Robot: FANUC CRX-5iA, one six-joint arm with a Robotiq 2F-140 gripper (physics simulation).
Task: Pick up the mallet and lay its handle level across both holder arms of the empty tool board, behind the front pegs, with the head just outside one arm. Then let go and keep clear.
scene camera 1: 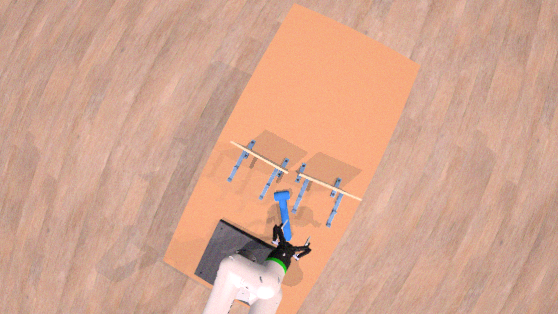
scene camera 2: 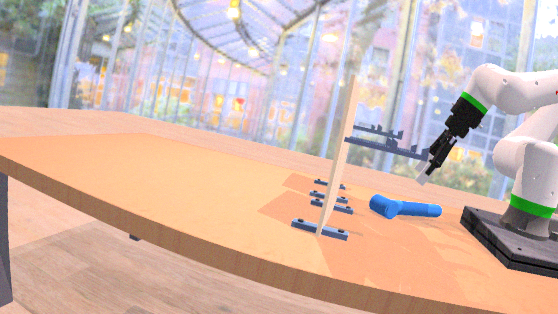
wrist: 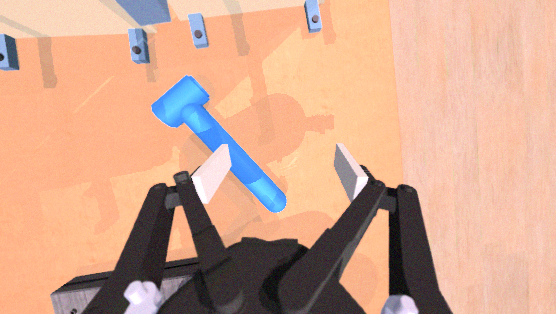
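Where they show: gripper, fingertip midpoint: (scene camera 1: 297, 229) (scene camera 2: 418, 176) (wrist: 281, 154); arm's base, origin of the base link: (scene camera 2: 522, 230).
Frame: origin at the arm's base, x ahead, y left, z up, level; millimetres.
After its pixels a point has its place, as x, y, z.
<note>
The blue mallet (scene camera 1: 285, 217) @(306, -141, -6) (scene camera 2: 412, 208) @(313, -113, -19) (wrist: 240, 160) @(287, -153, -7) lies on the table, its head toward the boards and its handle toward the robot base. My gripper (scene camera 1: 297, 233) @(280, -211, 62) (scene camera 2: 422, 175) @(280, -211, 62) (wrist: 281, 154) @(280, -211, 62) is open and empty, above the table near the handle's end. In the wrist view, the left finger pad overlaps the handle's edge and the handle's end shows between the pads. Two upright tool boards (scene camera 1: 259, 157) @(571, 42, 249) (scene camera 1: 320, 183) @(542, -212, 278) stand side by side, each with two holder arms; no tool shows on either. Scene camera 2 shows a board edge-on (scene camera 2: 339, 160) @(588, 135, 93) and pegs on a raised arm (scene camera 2: 372, 145) @(535, 147, 134).
Small blue-grey feet (scene camera 2: 332, 232) (wrist: 198, 31) support the boards on the orange table top. The dark base plate (scene camera 1: 217, 245) @(41, 167, -9) (scene camera 2: 480, 235) @(146, 11, -31) (wrist: 75, 295) @(166, 155, -8) is on the robot's side of the mallet. The table's long edge runs beyond the right-hand board.
</note>
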